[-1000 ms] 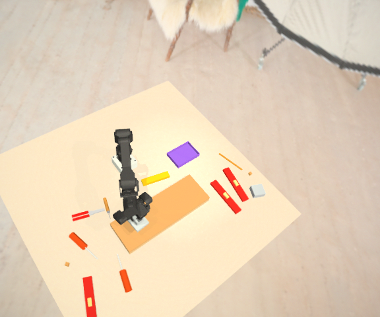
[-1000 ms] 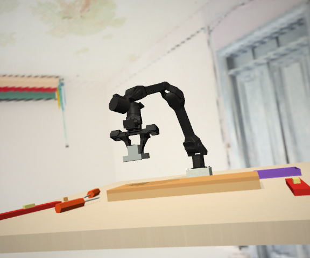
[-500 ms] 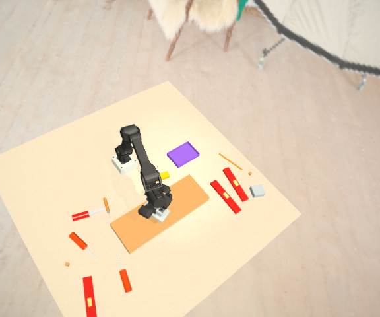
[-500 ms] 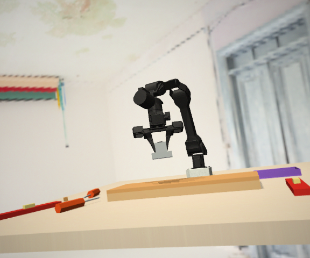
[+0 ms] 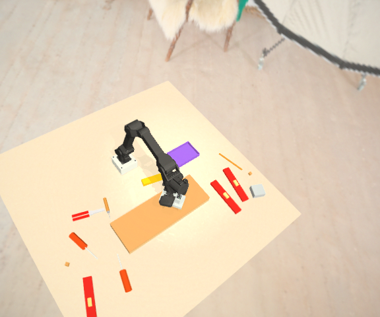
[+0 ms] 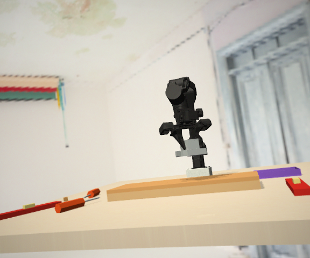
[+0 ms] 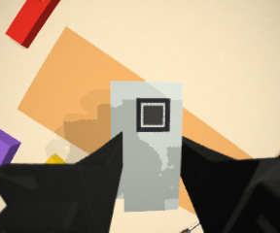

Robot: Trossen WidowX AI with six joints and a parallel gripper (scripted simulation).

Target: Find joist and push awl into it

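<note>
Now: gripper tip 250 mm past the purple tray, 280 mm to the right of it and 140 mm above it. Also, from my gripper tip: square indicator: 20 mm ahead, 10 mm to the left, 30 mm above; then yellow block: 210 mm behind, 50 mm to the left, 140 mm below; then stud finder: 10 mm ahead, 20 mm above.
</note>
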